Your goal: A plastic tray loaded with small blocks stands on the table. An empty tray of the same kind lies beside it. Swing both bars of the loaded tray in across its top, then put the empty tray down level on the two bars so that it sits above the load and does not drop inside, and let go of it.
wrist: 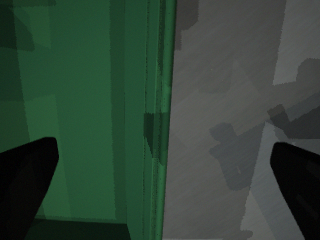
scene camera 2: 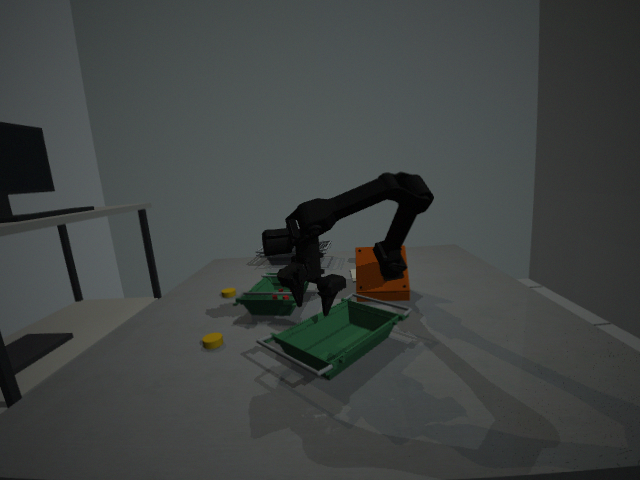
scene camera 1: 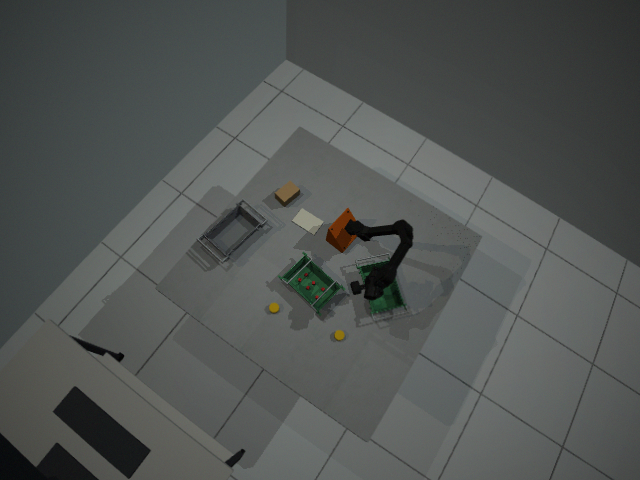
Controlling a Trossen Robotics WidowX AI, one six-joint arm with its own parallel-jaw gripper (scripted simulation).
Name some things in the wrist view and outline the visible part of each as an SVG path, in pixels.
My gripper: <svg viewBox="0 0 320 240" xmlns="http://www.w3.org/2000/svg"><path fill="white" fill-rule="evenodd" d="M276 143L272 149L271 169L277 183L279 183L277 187L283 193L289 211L292 212L293 219L297 221L297 227L301 229L300 232L303 233L304 239L320 240L319 153L305 151L305 149L296 147L293 144ZM55 137L44 137L44 139L29 141L29 143L9 149L7 152L0 152L0 240L25 239L25 235L29 231L28 228L31 227L32 221L35 219L37 211L39 211L41 201L47 195L53 172L55 172L56 165L59 163L59 148L57 148Z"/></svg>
A green tray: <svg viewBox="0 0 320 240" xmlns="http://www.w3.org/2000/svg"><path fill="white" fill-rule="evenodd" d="M0 0L0 152L7 152L9 149L19 147L19 145L29 143L29 141L44 139L44 137L55 137L57 148L59 148L59 163L57 163L55 172L53 172L47 195L41 201L39 211L37 211L31 227L28 228L29 231L25 235L24 240L161 240L161 233L163 233L165 173L167 173L169 109L171 109L177 0Z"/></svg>
